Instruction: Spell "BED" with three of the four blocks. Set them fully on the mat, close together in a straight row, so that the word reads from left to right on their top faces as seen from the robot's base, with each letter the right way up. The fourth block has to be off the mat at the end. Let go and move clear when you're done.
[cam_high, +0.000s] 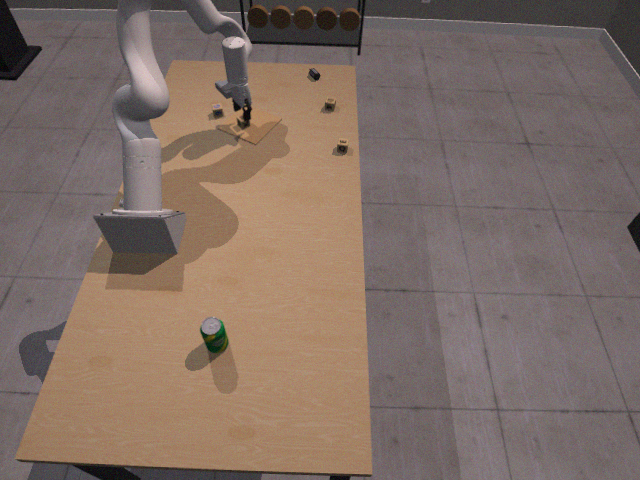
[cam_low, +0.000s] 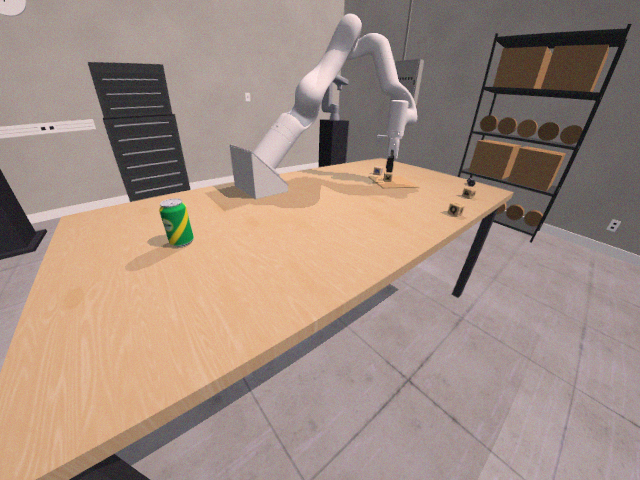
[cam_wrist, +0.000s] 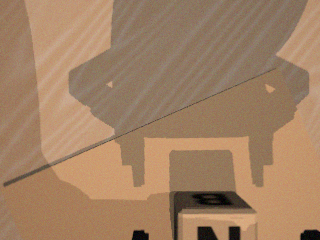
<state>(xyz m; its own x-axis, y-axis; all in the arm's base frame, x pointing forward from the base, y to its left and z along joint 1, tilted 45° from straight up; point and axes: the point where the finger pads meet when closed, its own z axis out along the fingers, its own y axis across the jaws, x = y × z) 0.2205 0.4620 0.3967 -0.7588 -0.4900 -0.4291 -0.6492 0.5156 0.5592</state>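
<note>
My hand is 70 mm above the tan mat, 20 mm to the right of it and 20 mm short of it. Round my hand: green can 1000 mm to the right, 100 mm ahead, 10 mm below; wooden letter block 360 mm ahead, 160 mm to the left, 50 mm below; small dark object 410 mm to the left, 270 mm ahead, 50 mm below.
</note>
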